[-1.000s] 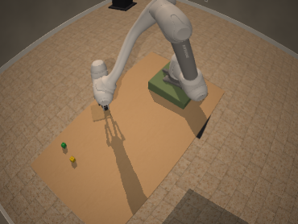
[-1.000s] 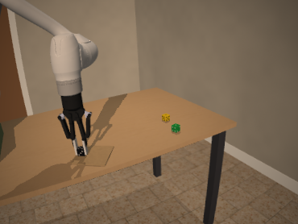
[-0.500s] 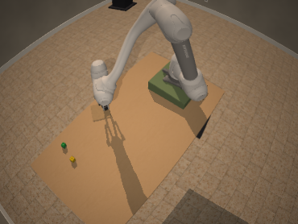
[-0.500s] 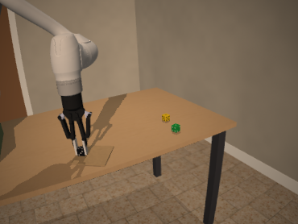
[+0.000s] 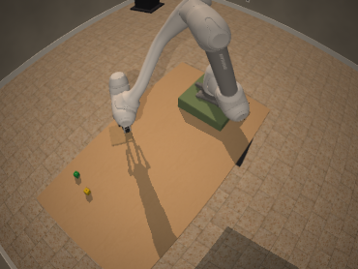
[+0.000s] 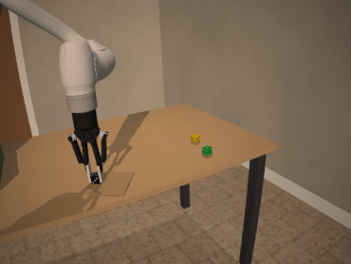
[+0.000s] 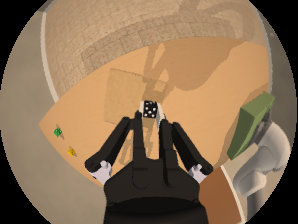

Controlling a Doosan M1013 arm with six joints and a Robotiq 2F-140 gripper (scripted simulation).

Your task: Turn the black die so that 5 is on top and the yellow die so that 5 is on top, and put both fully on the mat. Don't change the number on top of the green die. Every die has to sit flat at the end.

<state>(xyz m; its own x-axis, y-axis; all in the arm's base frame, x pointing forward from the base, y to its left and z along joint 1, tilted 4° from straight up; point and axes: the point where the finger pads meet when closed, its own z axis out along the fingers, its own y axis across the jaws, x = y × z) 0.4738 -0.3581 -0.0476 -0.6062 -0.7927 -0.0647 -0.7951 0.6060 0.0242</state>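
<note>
Right now my hand is 2 cm above the black die. From my hand the other things lie so: mat: 4 cm below, 3 cm to the right, 3 cm ahead; green die: 42 cm ahead, 10 cm to the right, 3 cm below; yellow die: 47 cm ahead, 3 cm below, 2 cm to the left.
</note>
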